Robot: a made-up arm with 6 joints. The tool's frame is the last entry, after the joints. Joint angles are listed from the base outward. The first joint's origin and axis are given. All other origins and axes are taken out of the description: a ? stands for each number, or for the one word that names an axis. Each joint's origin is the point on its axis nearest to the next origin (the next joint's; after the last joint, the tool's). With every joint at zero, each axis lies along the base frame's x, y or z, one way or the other. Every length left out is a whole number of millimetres.
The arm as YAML. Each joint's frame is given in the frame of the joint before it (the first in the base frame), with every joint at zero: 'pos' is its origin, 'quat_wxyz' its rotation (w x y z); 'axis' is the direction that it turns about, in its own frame. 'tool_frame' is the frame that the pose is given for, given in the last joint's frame.
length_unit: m
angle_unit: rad
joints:
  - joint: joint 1
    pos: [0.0, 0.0, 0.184]
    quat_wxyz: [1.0, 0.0, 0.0, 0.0]
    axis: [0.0, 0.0, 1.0]
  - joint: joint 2
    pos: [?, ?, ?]
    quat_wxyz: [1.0, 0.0, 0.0, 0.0]
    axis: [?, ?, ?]
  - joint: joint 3
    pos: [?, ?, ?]
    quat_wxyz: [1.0, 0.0, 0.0, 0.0]
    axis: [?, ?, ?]
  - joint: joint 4
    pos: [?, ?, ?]
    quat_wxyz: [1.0, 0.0, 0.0, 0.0]
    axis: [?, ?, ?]
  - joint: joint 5
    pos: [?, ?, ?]
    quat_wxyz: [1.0, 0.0, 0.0, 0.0]
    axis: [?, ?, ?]
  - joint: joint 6
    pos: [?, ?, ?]
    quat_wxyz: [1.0, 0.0, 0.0, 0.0]
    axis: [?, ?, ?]
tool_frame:
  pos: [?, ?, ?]
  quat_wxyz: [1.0, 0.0, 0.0, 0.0]
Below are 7 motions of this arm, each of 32 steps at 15 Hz.
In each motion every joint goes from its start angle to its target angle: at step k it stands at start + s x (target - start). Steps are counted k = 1, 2, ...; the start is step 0. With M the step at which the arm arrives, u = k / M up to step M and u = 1 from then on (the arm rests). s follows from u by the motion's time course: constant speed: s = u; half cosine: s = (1 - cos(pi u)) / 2; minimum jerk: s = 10 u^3 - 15 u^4 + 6 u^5.
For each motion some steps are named. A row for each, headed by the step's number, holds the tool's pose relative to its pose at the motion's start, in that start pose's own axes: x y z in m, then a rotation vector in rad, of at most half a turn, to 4 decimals.
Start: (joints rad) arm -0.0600 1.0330 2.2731 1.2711 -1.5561 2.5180
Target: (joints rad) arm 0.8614 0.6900 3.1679 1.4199 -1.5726 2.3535
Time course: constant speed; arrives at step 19
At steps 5, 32:
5: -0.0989 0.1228 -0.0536 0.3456 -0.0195 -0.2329
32: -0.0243 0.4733 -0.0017 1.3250 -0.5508 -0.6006

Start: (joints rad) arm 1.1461 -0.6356 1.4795 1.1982 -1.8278 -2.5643
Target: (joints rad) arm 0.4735 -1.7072 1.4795 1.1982 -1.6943 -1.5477
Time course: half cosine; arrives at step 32
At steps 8, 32:
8: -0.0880 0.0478 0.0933 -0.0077 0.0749 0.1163
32: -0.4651 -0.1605 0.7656 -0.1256 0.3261 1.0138

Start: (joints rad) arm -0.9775 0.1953 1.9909 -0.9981 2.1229 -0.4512
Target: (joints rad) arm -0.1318 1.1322 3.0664 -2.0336 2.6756 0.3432
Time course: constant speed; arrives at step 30
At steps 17, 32:
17: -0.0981 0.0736 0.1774 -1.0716 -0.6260 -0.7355
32: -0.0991 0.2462 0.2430 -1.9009 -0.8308 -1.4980

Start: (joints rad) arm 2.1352 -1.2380 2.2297 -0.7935 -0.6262 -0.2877
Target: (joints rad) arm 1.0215 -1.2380 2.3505 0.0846 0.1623 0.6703
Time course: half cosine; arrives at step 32
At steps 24, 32:
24: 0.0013 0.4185 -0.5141 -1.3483 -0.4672 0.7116
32: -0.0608 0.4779 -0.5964 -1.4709 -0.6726 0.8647

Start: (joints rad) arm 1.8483 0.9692 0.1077 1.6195 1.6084 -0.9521
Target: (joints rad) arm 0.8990 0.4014 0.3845 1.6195 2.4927 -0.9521
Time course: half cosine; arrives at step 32
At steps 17, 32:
17: -0.3139 0.1642 0.2265 -0.4964 -0.1598 -0.0799
32: -0.4347 0.4445 0.3693 -0.8121 0.0277 -0.0872

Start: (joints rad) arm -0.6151 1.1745 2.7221 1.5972 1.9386 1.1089
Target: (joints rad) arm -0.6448 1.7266 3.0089 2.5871 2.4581 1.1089
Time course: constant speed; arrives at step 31
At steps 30, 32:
30: 0.1318 -0.0620 0.2282 0.7733 -0.8619 -0.2235
32: 0.1356 -0.0657 0.2358 0.8044 -0.8862 -0.2343

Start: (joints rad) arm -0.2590 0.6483 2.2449 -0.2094 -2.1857 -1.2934
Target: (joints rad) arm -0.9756 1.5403 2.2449 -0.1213 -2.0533 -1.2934
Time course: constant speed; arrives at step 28
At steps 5, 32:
5: 0.0939 -0.0095 0.0609 0.1132 -0.0568 -0.1523
32: 0.3549 -0.4086 0.3696 0.7646 -0.2135 -0.7591

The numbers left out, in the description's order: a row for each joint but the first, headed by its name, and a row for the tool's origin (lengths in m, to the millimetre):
joint 2: xyz 0.0 0.0 0.0, axis 0.0 1.0 0.0
joint 3: xyz 0.0 0.0 0.371, axis 0.0 -1.0 0.0
joint 4: xyz 0.409 0.0 0.0, axis -1.0 0.0 0.0
joint 5: xyz 0.0 -0.092 0.0, axis 0.0 -1.0 0.0
joint 6: xyz 0.0 0.0 0.0, axis -1.0 0.0 0.0
tool: xyz 0.0 0.0 0.0

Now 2 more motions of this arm.
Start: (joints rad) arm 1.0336 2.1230 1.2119 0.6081 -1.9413 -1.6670
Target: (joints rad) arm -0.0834 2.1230 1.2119 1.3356 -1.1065 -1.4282
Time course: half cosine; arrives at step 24
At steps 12, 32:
12: 0.2435 0.0335 0.2023 0.1036 0.1245 0.1693
32: 0.5532 -0.0073 0.2686 0.1413 0.1563 0.2780

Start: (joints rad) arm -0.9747 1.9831 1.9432 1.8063 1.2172 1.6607
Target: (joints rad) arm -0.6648 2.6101 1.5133 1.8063 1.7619 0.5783
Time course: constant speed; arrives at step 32
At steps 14, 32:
14: 0.1248 -0.1340 0.2403 0.8648 -0.2063 -0.4574
32: 0.1474 -0.4238 0.4957 1.9357 -0.7768 -0.9147

